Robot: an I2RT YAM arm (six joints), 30 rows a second.
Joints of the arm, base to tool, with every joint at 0 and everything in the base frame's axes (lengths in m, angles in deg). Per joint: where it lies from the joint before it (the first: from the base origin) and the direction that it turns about. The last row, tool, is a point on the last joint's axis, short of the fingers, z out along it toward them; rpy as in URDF.
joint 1: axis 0 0 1 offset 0 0 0.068
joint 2: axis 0 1 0 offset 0.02 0.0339 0.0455
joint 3: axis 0 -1 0 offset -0.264 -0.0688 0
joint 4: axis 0 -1 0 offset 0.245 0.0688 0.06
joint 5: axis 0 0 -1 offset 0.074 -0.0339 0.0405
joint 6: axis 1 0 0 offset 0.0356 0 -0.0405
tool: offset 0 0 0 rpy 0 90 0
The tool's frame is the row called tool.
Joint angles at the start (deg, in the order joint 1, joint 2, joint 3, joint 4, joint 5, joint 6):
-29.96, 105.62, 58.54, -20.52, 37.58, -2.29
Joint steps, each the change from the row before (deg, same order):
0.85, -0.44, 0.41, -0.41, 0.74, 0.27
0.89, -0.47, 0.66, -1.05, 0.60, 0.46
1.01, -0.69, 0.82, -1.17, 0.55, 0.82
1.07, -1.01, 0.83, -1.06, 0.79, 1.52
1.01, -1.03, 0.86, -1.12, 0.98, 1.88
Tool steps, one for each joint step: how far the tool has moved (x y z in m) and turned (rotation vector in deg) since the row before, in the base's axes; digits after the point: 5 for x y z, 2 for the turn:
0.00320, 0.00359, 0.00424, -0.82, -0.23, 0.37
0.00322, 0.00396, 0.00505, -0.54, -0.12, 0.33
0.00372, 0.00457, 0.00695, -0.63, -0.64, 0.21
0.00356, 0.00496, 0.00902, -1.02, -1.45, -0.32
0.00299, 0.00477, 0.00936, -1.14, -1.67, -0.69

